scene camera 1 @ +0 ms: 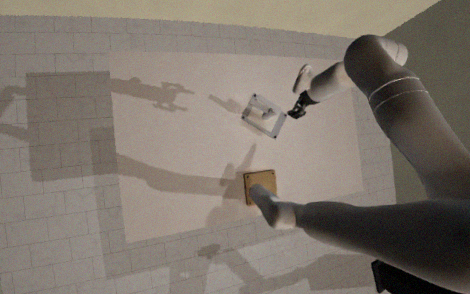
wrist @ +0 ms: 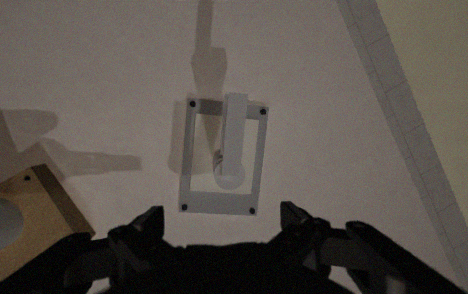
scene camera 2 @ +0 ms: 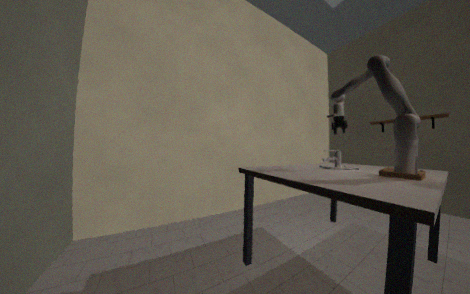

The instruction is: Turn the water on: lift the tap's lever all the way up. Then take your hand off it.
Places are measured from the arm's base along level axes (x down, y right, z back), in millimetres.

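Pixels of known places: gripper, fingertip midpoint: (scene camera 1: pixel 293 103) (wrist: pixel 223 216) (scene camera 2: pixel 339 134); arm's base, link origin: (scene camera 1: pixel 257 192) (scene camera 2: pixel 405 172).
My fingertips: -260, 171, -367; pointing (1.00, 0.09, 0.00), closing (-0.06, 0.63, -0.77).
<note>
Ahead of a thing's pixels: the offset from my fingertips to its top centre, as dx, dy, dz. "pt": to the spot under its first point. Level surfaces: height alone.
The pale grey tap @(pt +197, -9, -7) (scene camera 1: pixel 268 114) (scene camera 2: pixel 339 159) stands upright on a rectangular frame-like base @(pt +284, +83, +72) (scene camera 1: pixel 279 127) (wrist: pixel 220 202) with dark screws at its corners. Its flat lever @(+136, -25, -53) (scene camera 2: pixel 331 150) (wrist: pixel 235 130) runs out from the top of the round body, toward the upper edge of the wrist view. In scene camera 2 the lever looks about level above the spout, but it is too small to tell its exact tilt. My gripper (scene camera 1: pixel 295 114) (scene camera 2: pixel 339 131) (wrist: pixel 223 216) is open and empty, pointing down. It hangs well above the tap, apart from the lever, with fingers spread wide.
My arm's wooden mounting block (scene camera 1: pixel 267 177) (scene camera 2: pixel 387 173) (wrist: pixel 40 215) sits on the pale table @(dx +292) (scene camera 1: pixel 320 165) (scene camera 2: pixel 300 175) (wrist: pixel 100 60). A wooden rail (scene camera 2: pixel 434 117) is on the wall behind the arm. Arm shadows fall across the table.
</note>
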